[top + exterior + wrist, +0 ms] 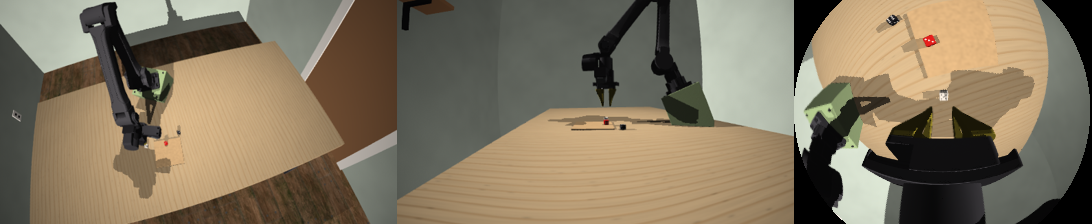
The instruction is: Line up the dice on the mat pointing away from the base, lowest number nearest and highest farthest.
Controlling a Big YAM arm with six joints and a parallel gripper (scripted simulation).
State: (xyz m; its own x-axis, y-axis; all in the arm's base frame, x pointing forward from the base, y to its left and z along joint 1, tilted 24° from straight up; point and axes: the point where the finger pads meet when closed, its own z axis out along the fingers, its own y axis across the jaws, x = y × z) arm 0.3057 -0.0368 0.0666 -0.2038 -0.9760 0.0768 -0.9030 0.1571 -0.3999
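The white die is 6 cm below my hand. The rest, counted from my hand: tan mat: 5 cm ahead, 11 cm to the left, 7 cm below; black die: 5 cm behind, 17 cm to the left, 6 cm below; red die: 10 cm to the left, 6 cm below.
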